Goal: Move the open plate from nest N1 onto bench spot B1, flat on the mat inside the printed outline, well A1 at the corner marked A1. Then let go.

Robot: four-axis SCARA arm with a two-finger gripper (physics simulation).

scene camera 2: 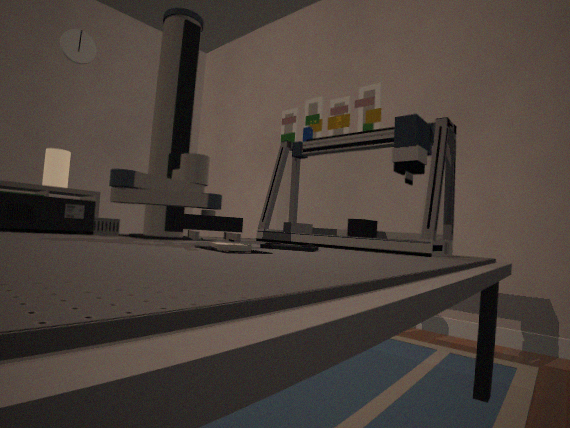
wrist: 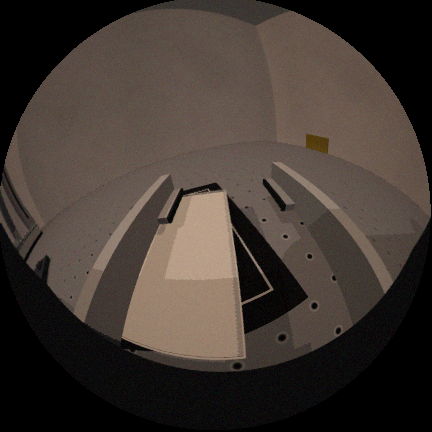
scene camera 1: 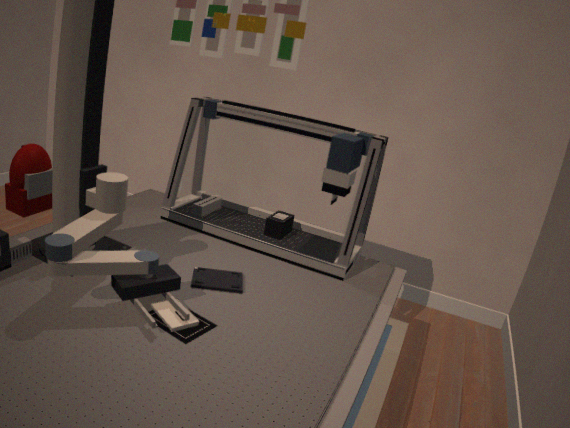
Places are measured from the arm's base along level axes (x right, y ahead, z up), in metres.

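Pixels of known places: gripper, fingertip midpoint: (scene camera 2: 218, 236) (wrist: 221, 176) (scene camera 1: 171, 321).
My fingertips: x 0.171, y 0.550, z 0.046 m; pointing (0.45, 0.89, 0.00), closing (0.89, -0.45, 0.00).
Ahead of a thing's pixels: the offset from my fingertips to its top centre. "spot": to the spot under its first point.
The open plate @[dx -0.062, dy -0.032, dz -0.017 m] (scene camera 1: 164, 311) (scene camera 2: 230, 246) (wrist: 205, 250), pale, lies flat over the black mat (scene camera 1: 206, 326) (scene camera 2: 260, 252) (wrist: 287, 297). In the wrist view it is turned and off to the left against the printed outline, whose right corner is uncovered, and its near end passes the mat's edge. The A1 mark does not show. My gripper (scene camera 1: 171, 321) (scene camera 2: 213, 236) (wrist: 221, 176) is shut in to a narrow setting with nothing gripped. Its right finger crosses above the plate in scene camera 1; its left finger is by the plate's left edge. Contact cannot be told.
A dark low tray @[dx -0.323, dy -0.044, dz -0.015 m] (scene camera 1: 217, 280) (scene camera 2: 289, 246) lies beside the mat; no nest label is readable. A gantry frame @[spot: dx -0.700, dy +0.303, dz +0.255 m] (scene camera 1: 367, 200) (scene camera 2: 436, 185) stands behind, with a black block @[spot: dx -0.685, dy +0.002, dz +0.076 m] (scene camera 1: 279, 224) (scene camera 2: 362, 227) on its deck. The arm's column (scene camera 1: 68, 115) (scene camera 2: 162, 100) stands at the left.
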